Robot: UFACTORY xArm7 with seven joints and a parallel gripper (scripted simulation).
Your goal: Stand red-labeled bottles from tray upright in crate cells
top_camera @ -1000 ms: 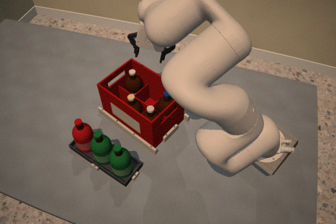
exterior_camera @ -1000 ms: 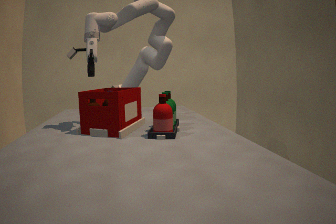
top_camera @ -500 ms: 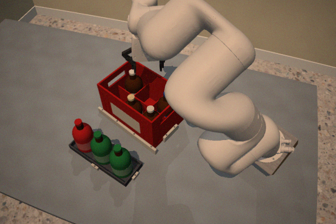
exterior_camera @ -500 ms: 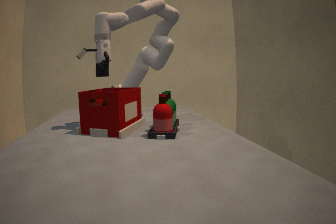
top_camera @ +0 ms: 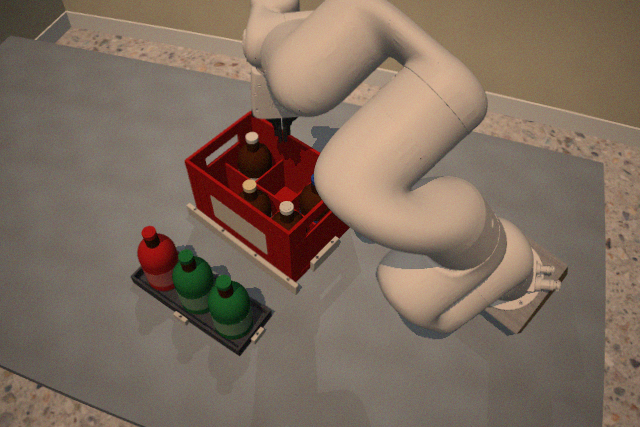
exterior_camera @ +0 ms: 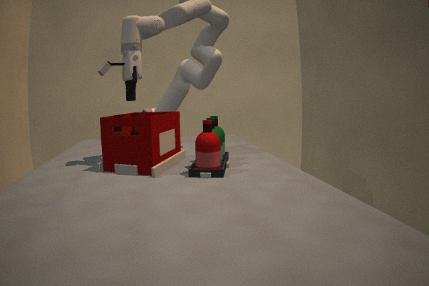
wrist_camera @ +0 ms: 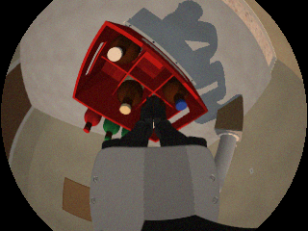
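My hand is 240 mm to the right of the red-labeled bottle, 170 mm short of it and 160 mm above it. From my hand the other things lie so: tray: 260 mm to the left, 230 mm below, 80 mm ahead; crate: 160 mm below, 40 mm to the left, 20 mm ahead.
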